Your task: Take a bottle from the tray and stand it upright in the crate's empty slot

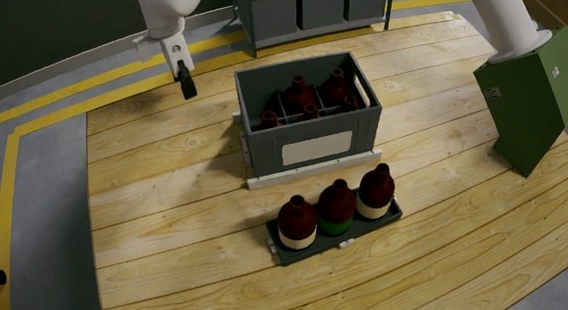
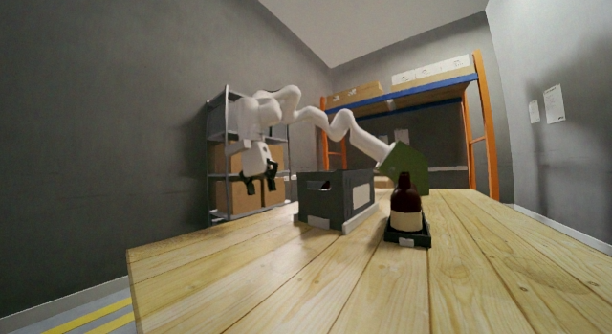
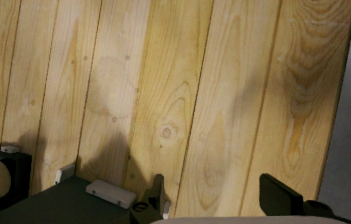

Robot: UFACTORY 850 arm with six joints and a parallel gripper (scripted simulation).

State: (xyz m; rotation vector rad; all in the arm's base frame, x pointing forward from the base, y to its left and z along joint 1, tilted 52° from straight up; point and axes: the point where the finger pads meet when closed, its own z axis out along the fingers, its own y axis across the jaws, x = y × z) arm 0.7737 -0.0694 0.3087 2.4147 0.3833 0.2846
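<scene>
Right now the bottle is 210 mm behind my hand, 400 mm to the left of it and 40 mm below it. Round my hand: crate 240 mm behind, 170 mm to the left, 40 mm below; dark tray 210 mm behind, 400 mm to the left, 110 mm below.
</scene>
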